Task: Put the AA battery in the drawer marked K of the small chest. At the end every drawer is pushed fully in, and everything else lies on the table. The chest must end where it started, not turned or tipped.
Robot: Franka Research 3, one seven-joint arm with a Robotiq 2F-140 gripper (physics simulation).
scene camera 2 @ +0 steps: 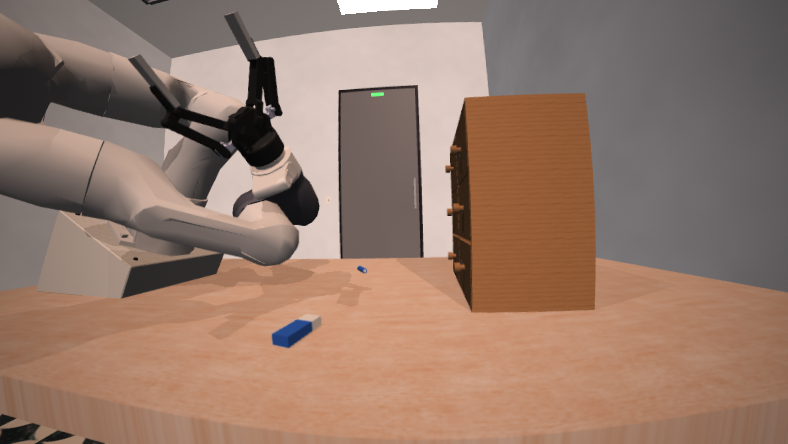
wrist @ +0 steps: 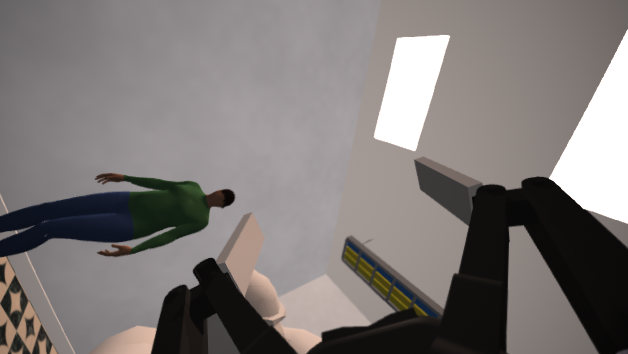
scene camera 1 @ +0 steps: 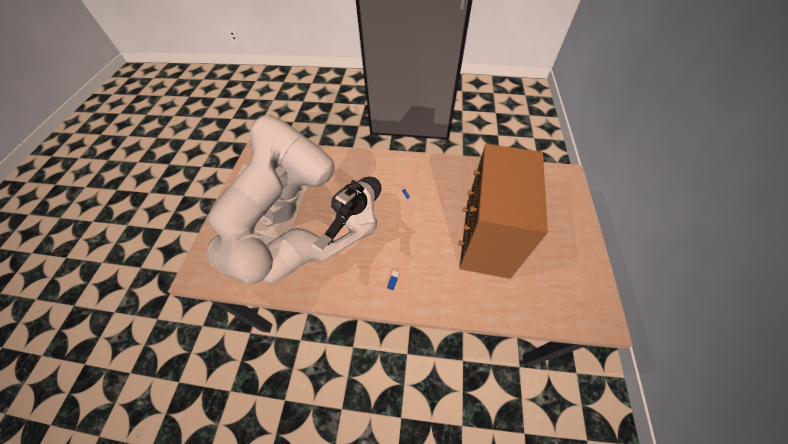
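Observation:
The AA battery (scene camera 1: 405, 193) (scene camera 2: 361, 269) is small and blue and lies on the table, between the arm and the chest, towards the door side. The small wooden chest (scene camera 1: 512, 187) (scene camera 2: 532, 204) stands upright at the right, its knobbed drawer fronts facing the arm. The fronts show at a steep slant; the letter K cannot be read, and no drawer visibly stands out. My gripper (scene camera 1: 333, 218) (scene camera 2: 184, 36) (wrist: 335, 201) is open and empty, high above the table, left of the battery, with its fingers pointing up and back towards the arm.
A blue and white eraser-like block (scene camera 1: 392, 280) (scene camera 2: 295, 331) lies on the table (scene camera 1: 441, 297) (scene camera 2: 419, 375) near the front edge. The arm's base (scene camera 2: 165, 275) stands at the left. A person (wrist: 170, 210) in a green top shows in the wrist view.

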